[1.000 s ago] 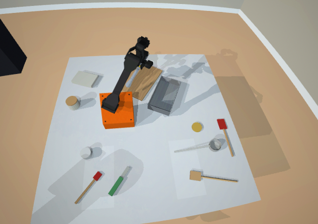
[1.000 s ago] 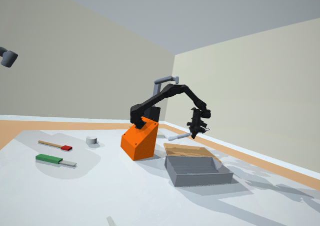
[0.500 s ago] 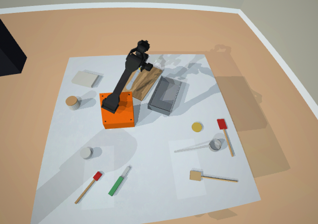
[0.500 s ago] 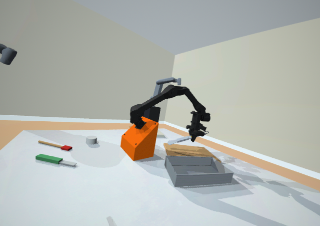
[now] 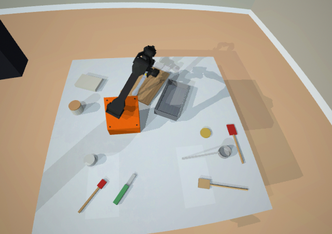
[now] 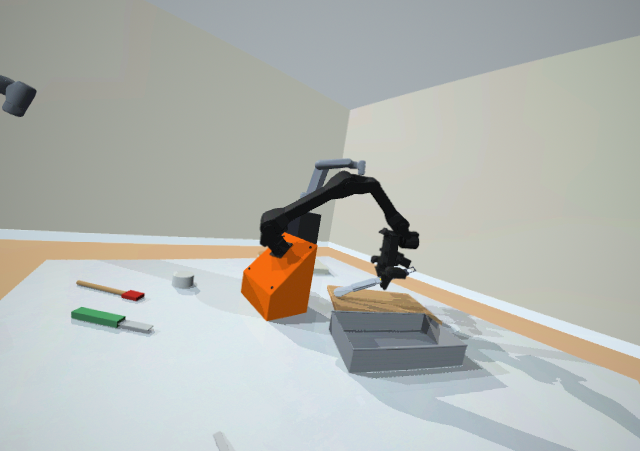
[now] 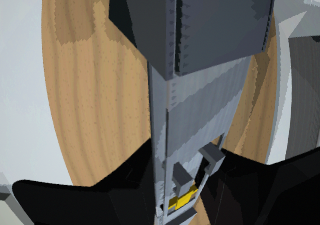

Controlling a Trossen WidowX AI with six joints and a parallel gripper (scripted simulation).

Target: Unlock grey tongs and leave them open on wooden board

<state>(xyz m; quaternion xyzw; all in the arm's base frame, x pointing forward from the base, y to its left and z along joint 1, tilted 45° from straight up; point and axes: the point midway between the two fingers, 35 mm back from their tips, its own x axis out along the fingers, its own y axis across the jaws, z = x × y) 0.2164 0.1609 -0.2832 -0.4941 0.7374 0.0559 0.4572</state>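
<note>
The wooden board lies 6 cm below my gripper tip. The rest, counted from my gripper tip: beige block: 44 cm behind, 6 cm to the left, 5 cm below; grey roasting tin: 21 cm to the right, 15 cm ahead, 4 cm below; cork-topped jar: 51 cm behind, 17 cm to the right, 3 cm below.
</note>
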